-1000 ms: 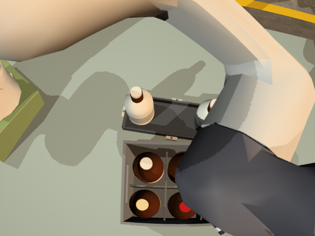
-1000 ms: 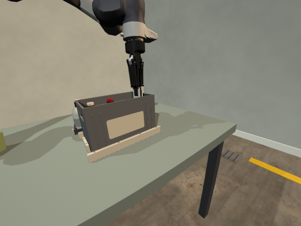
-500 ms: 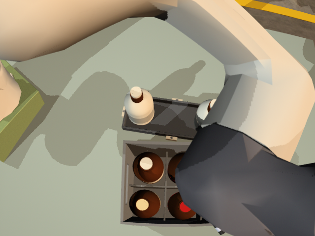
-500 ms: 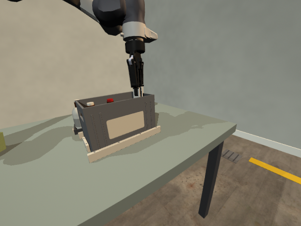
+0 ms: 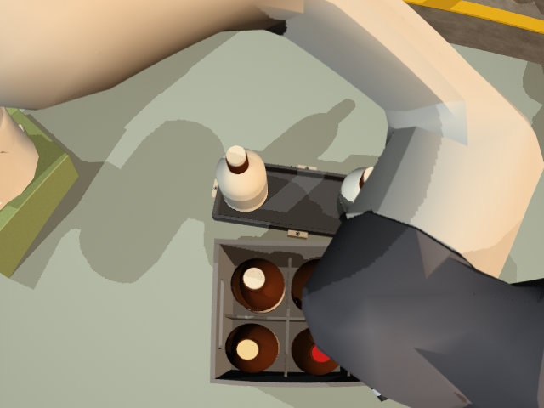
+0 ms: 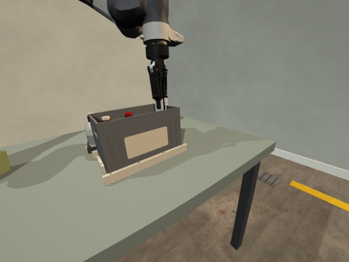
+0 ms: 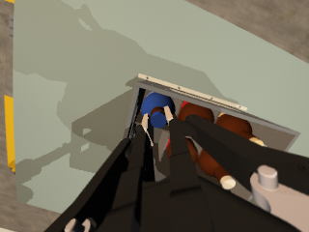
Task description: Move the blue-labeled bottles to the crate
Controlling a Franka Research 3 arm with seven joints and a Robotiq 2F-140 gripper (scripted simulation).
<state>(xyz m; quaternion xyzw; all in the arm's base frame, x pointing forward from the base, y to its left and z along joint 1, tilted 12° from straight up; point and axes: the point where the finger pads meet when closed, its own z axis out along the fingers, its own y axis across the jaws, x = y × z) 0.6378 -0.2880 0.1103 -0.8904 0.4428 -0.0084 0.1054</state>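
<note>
My hand is 90 mm above the blue-labeled bottle. The rest, counted from my hand: grey crate (90 mm below, 90 mm behind, 40 mm to the left); cream-labeled bottle (250 mm to the left, 210 mm behind, 90 mm below); dark tray (240 mm to the left, 160 mm below, 110 mm behind).
</note>
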